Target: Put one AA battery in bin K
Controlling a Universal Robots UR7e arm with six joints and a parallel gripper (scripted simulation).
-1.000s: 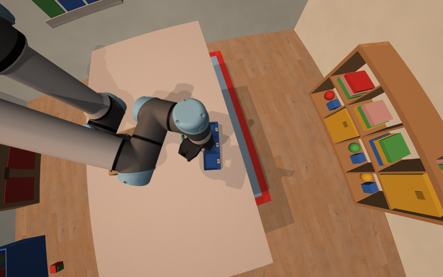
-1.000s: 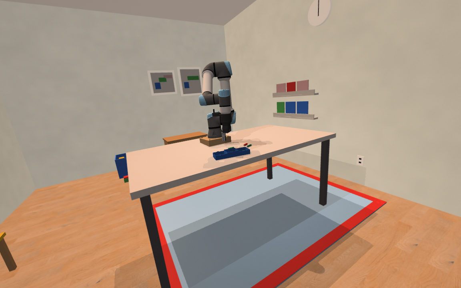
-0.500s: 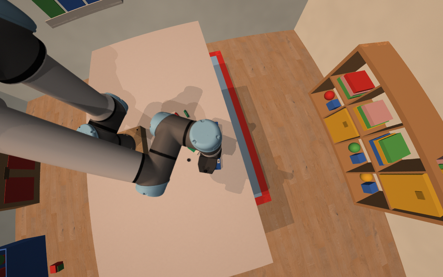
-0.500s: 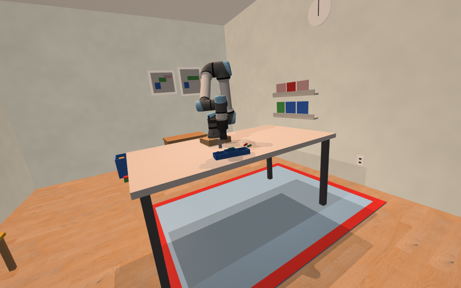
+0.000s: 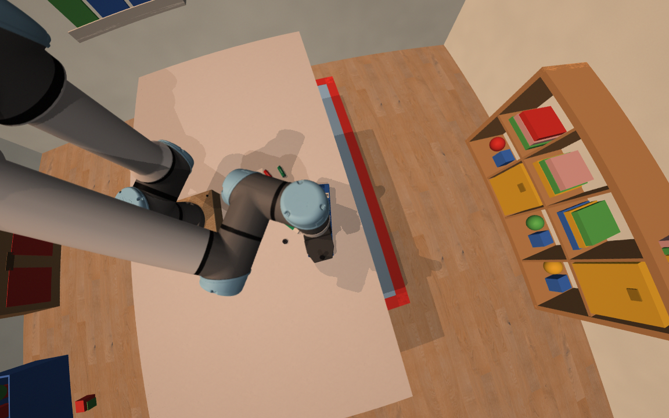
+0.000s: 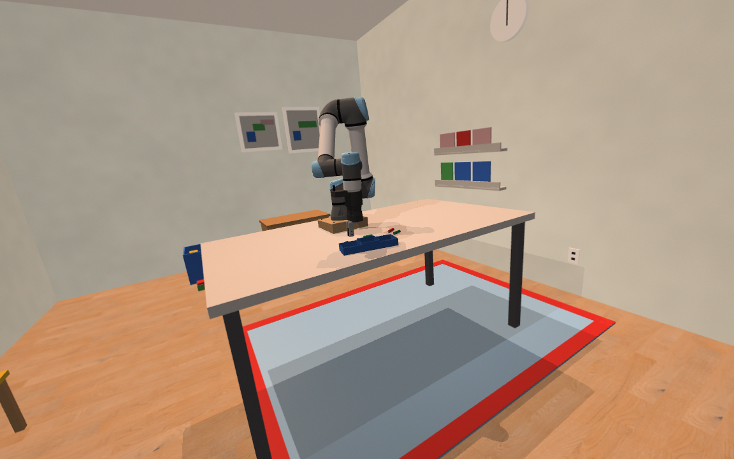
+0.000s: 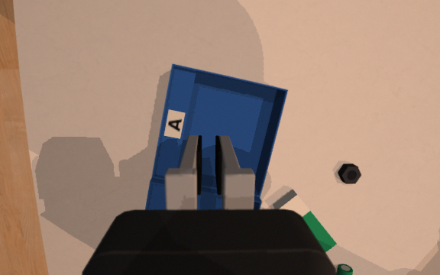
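The blue bin row is 7 cm to the left of my hand, 7 cm below it and 2 cm ahead of it. Also, from my hand: green-and-white block: 10 cm to the left, 8 cm below, 7 cm behind; grey bolt: 14 cm to the left, 8 cm below, 5 cm behind; black nut: 12 cm behind, 8 cm below, 6 cm to the left.
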